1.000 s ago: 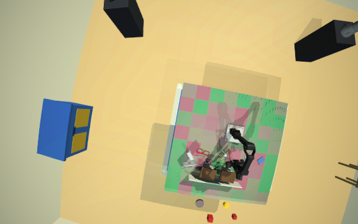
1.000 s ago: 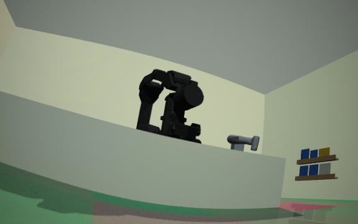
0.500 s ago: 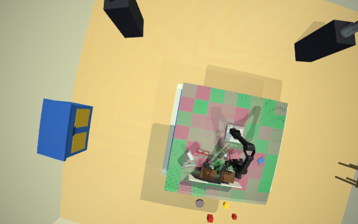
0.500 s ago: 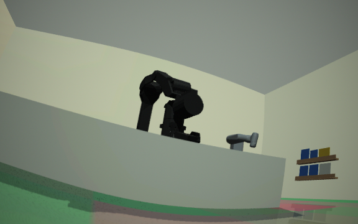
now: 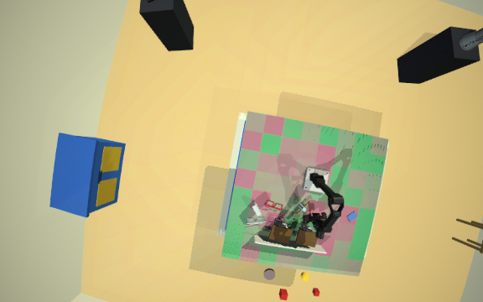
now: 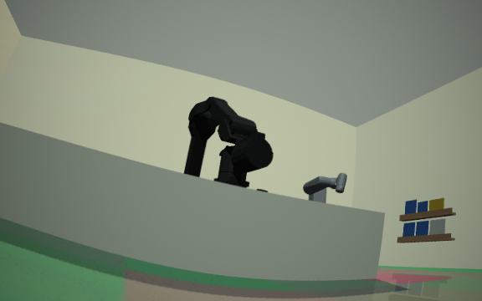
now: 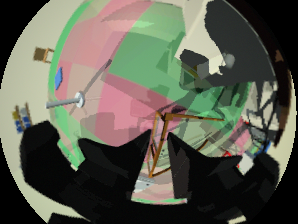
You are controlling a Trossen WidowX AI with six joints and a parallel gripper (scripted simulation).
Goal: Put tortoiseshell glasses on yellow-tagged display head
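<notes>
Now: gripper tip 5 cm short of the blue block, 40 cm to the right of it and 3 cm above it. The rest, counted from my gripper tip: display head: 15 cm ahead, 5 cm to the right, 3 cm above; then white base: 25 cm ahead, 18 cm to the right, 3 cm above.
</notes>
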